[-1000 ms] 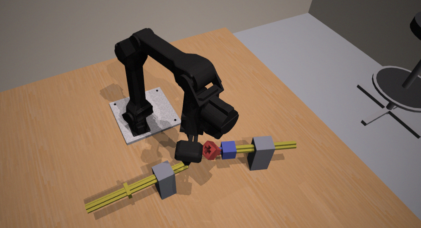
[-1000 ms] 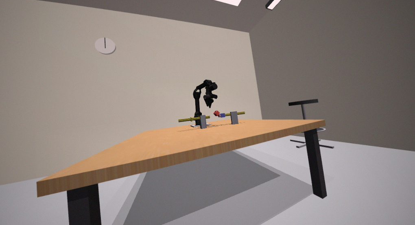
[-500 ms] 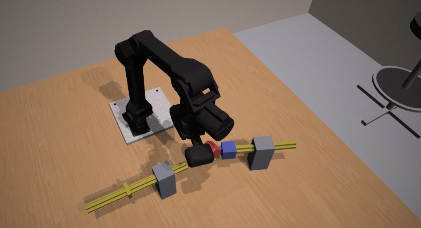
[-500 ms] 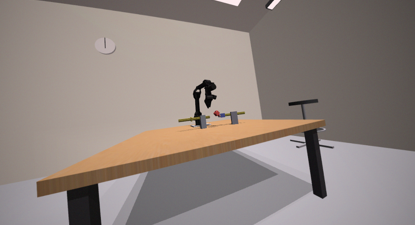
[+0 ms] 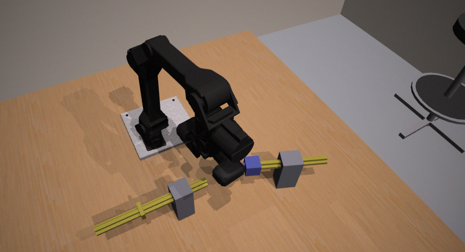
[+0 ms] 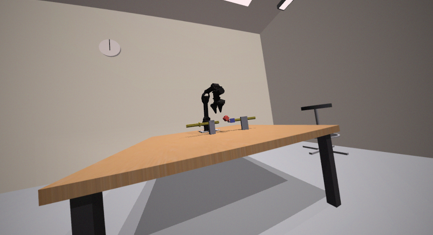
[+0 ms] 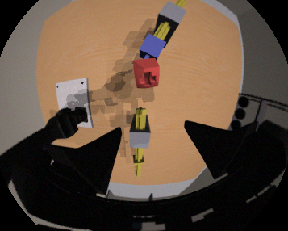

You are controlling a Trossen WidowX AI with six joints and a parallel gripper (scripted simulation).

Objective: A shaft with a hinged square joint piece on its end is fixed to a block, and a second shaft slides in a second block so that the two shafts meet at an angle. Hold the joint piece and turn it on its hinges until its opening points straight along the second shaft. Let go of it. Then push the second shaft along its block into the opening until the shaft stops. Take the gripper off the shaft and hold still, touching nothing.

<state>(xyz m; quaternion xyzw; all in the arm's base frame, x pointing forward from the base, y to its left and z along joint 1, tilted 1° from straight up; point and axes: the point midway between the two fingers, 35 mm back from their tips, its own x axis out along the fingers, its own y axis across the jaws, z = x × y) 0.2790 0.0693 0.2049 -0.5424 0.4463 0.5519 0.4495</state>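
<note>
Now: the red joint piece 8 cm to the left of my gripper tip, 6 cm below it and 2 cm behind it.
</note>
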